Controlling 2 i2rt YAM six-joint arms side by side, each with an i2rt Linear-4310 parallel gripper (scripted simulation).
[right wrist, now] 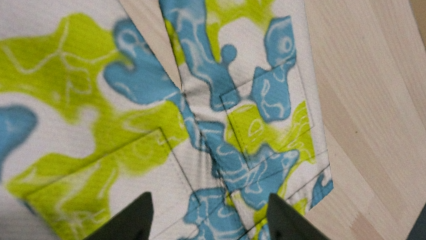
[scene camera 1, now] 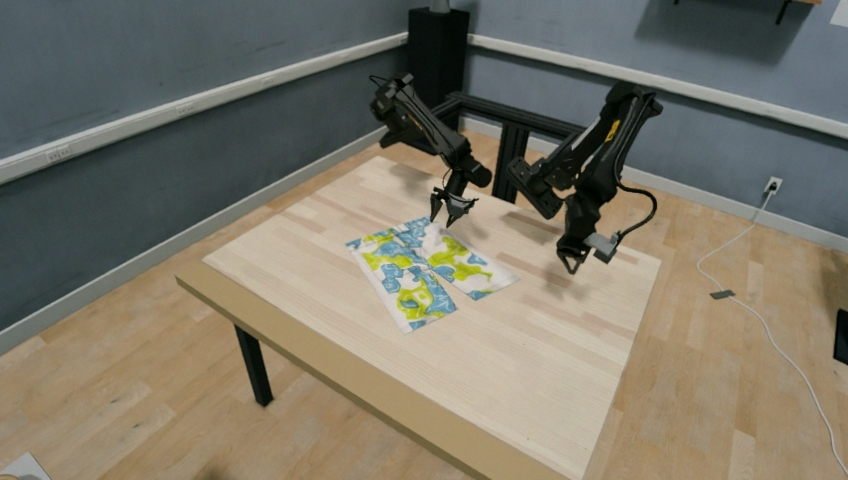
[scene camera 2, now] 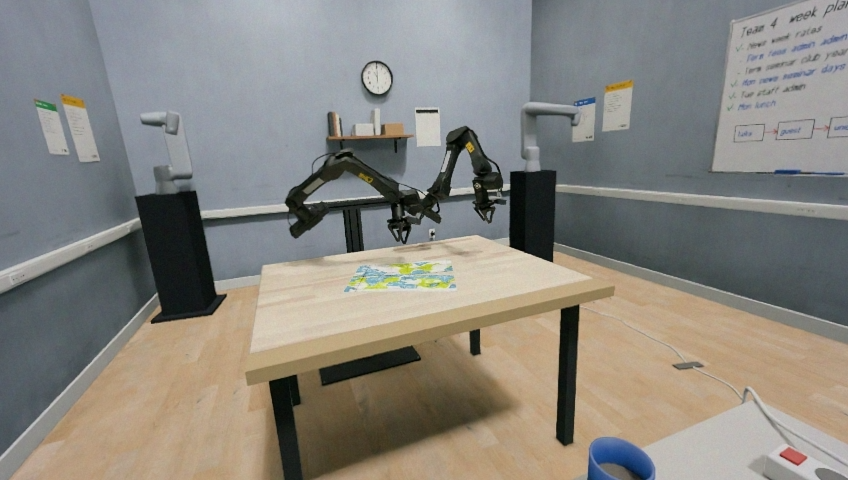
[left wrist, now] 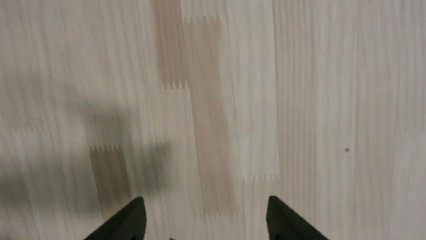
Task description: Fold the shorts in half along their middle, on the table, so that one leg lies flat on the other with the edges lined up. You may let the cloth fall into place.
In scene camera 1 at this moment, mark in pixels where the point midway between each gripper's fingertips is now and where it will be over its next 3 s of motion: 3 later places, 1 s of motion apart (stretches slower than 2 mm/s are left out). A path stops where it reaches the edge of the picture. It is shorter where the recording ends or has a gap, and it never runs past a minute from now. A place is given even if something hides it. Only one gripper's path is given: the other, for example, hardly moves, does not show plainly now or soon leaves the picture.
My left gripper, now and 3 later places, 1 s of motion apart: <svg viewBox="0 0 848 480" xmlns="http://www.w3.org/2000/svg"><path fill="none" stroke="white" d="M576 268L510 256L506 249L505 259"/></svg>
